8 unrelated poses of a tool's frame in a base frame.
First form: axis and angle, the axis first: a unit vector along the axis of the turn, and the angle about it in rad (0 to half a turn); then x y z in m.
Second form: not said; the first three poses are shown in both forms.
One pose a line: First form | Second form
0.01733 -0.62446 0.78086 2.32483 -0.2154 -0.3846 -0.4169 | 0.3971 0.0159 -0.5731 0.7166 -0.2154 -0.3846 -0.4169
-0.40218 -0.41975 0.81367 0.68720 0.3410 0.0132 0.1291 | 0.9415 -0.1355 -0.1414 0.2741 0.3410 0.0132 0.1291
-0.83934 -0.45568 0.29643 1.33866 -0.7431 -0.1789 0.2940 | 0.7842 -0.5208 -0.2827 0.1839 -0.7431 -0.1789 0.2940
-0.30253 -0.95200 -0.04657 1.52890 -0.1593 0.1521 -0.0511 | 0.7218 -0.2094 -0.6589 -0.0322 -0.1593 0.1521 -0.0511
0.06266 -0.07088 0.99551 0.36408 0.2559 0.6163 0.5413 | 0.9835 0.0113 -0.0128 0.1802 0.2559 0.6163 0.5413
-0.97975 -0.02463 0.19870 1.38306 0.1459 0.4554 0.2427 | 0.7703 -0.6248 -0.0157 0.1267 0.1459 0.4554 0.2427
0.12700 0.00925 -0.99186 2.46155 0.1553 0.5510 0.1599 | 0.3335 0.1197 0.0087 -0.9351 0.1553 0.5510 0.1599
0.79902 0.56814 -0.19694 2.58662 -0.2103 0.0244 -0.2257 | 0.2739 0.7685 0.5464 -0.1894 -0.2103 0.0244 -0.2257
